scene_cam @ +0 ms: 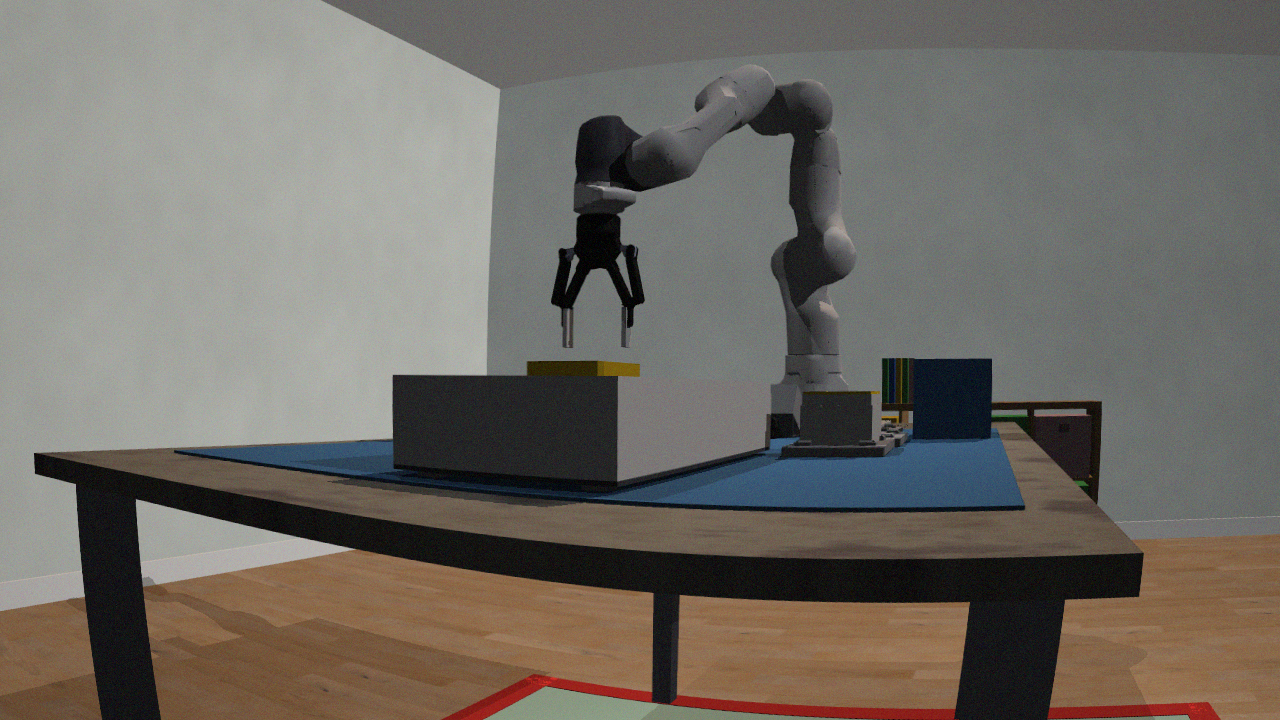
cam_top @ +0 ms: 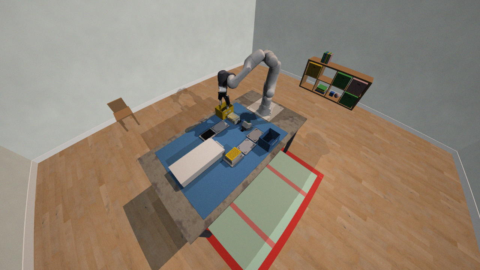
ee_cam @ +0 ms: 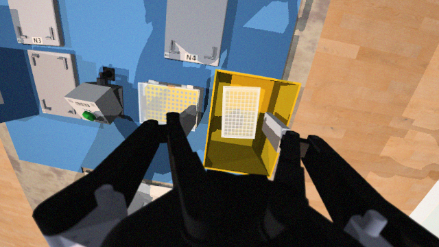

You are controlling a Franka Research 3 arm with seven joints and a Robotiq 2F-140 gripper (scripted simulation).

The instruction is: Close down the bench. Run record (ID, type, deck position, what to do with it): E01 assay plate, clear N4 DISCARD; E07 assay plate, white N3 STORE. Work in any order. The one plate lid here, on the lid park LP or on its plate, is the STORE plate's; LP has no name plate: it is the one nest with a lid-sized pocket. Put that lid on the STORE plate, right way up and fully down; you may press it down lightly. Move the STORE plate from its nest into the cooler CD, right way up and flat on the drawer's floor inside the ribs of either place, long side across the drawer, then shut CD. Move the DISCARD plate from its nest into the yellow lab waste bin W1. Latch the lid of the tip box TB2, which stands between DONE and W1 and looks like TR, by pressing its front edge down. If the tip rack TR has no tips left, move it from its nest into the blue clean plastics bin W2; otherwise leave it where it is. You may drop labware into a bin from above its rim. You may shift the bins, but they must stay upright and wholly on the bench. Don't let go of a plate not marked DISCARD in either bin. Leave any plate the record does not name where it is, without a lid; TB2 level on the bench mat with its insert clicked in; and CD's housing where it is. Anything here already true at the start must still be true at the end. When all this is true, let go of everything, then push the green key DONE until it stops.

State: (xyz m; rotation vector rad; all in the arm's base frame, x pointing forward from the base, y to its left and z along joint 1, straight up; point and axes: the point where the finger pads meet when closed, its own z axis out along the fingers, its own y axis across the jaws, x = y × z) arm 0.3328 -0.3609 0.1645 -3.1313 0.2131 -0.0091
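My hand is 41 cm short of the tip rack TR, 40 cm to the right of it and 11 cm above it. Also, from my hand: yellow bin W1 (3 cm behind, 3 cm to the right, 13 cm below); then clear plate (3 cm behind, 3 cm to the right, 16 cm below); then TB2 lid (12 cm to the left, 11 cm below).
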